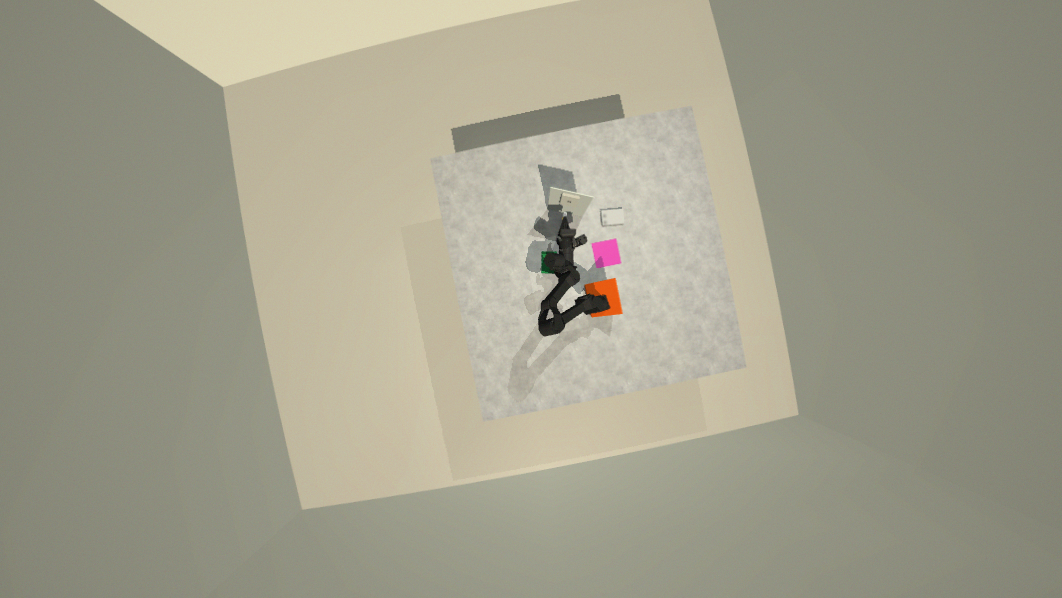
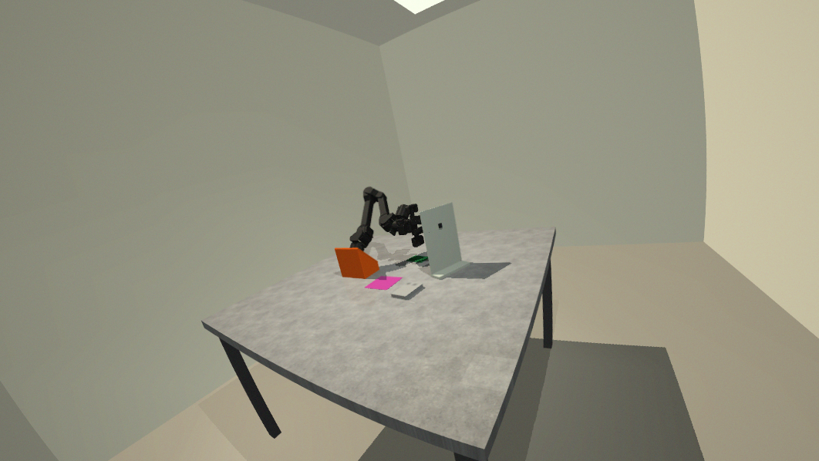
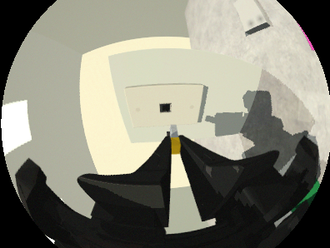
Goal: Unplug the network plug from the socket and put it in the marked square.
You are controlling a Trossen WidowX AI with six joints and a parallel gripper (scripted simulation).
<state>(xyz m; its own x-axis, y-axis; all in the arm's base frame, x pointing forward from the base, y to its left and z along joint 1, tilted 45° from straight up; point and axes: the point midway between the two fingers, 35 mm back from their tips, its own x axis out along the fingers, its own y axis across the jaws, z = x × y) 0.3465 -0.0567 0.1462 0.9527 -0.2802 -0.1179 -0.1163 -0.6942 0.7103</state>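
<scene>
Right now my gripper tip is 19 cm above the flat pink square, 18 cm past it and 17 cm to the left of it. Also, from my gripper tip: pale upright panel 7 cm below, 7 cm ahead, 5 cm to the right; network plug right at my gripper tip.
</scene>
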